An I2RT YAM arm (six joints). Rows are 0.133 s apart.
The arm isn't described. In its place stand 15 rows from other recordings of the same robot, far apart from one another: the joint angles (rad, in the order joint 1, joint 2, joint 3, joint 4, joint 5, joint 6), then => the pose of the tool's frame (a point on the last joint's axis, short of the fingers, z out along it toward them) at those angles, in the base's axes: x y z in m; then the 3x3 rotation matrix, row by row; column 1 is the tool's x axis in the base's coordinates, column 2 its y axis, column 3 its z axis.
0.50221 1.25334 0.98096 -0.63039 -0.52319 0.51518 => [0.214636 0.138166 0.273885], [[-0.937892 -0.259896 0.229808], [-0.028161 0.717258 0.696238], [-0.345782 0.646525 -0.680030]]
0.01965 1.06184 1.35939 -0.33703 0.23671 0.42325 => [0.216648 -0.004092 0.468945], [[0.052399 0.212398 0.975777], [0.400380 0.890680 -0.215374], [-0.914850 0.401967 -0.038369]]
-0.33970 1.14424 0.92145 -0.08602 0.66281 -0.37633 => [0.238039 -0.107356 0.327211], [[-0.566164 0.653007 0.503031], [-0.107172 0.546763 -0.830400], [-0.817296 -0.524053 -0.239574]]
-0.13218 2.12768 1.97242 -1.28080 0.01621 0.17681 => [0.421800 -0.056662 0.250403], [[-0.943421 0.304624 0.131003], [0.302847 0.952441 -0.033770], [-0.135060 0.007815 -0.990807]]
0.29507 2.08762 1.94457 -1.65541 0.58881 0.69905 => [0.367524 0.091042 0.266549], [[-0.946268 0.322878 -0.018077], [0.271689 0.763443 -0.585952], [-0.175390 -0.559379 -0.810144]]
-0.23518 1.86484 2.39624 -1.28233 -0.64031 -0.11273 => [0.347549 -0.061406 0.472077], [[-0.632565 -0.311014 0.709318], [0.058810 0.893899 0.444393], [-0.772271 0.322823 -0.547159]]
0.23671 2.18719 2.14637 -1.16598 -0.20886 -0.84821 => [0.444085 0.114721 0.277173], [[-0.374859 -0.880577 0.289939], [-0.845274 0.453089 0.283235], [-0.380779 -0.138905 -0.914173]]
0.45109 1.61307 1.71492 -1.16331 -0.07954 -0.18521 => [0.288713 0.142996 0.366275], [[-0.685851 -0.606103 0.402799], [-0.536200 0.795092 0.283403], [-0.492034 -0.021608 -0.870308]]
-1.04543 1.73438 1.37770 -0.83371 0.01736 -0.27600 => [0.177115 -0.306756 0.242896], [[-0.684657 0.708481 0.171171], [0.637761 0.696016 -0.329882], [-0.352853 -0.116690 -0.928374]]
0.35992 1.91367 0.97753 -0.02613 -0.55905 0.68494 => [0.332050 0.145129 0.114938], [[-0.963130 0.034800 0.266777], [0.210595 0.714598 0.667083], [-0.167423 0.698669 -0.695579]]
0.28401 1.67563 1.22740 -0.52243 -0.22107 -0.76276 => [0.339390 0.107201 0.234216], [[-0.301683 -0.830925 0.467495], [-0.790298 0.492226 0.364887], [-0.533306 -0.259380 -0.805175]]
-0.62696 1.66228 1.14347 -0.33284 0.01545 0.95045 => [0.290258 -0.210962 0.224564], [[0.129838 0.841557 0.524332], [0.910586 0.108072 -0.398940], [-0.392396 0.529247 -0.752279]]
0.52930 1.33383 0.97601 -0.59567 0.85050 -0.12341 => [0.242202 0.110684 0.261026], [[-0.703732 -0.044492 0.709071], [-0.505735 0.732338 -0.455975], [-0.498993 -0.679486 -0.537871]]
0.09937 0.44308 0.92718 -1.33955 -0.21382 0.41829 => [0.040812 0.011661 0.311695], [[-0.782016 0.089976 0.616730], [0.320951 0.906373 0.274733], [-0.534268 0.412786 -0.737676]]
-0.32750 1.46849 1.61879 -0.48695 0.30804 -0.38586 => [0.307243 -0.115780 0.436479], [[-0.507118 0.417324 0.754103], [-0.206488 0.790645 -0.576405], [-0.836776 -0.448019 -0.314778]]
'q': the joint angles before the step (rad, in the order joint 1, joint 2, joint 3, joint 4, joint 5, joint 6). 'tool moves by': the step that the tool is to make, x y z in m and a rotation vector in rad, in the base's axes. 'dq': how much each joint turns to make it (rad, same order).
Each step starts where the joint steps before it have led.
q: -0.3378, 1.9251, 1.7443, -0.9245, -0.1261, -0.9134
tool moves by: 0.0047, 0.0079, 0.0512, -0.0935, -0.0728, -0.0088
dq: 0.0282, -0.0019, 0.1824, -0.0856, 0.0752, -0.0001
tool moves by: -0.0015, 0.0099, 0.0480, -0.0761, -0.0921, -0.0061
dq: 0.0268, -0.0006, 0.1712, -0.0615, 0.0564, 0.0001
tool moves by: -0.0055, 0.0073, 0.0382, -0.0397, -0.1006, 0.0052
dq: 0.0149, -0.0007, 0.1349, -0.0281, 0.0145, 0.0000
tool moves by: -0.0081, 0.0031, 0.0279, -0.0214, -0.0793, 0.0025
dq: 0.0021, -0.0006, 0.1017, -0.0201, -0.0005, -0.0001
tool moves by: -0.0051, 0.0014, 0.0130, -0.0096, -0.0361, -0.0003
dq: 0.0000, 0.0003, 0.0505, -0.0129, 0.0001, 0.0004
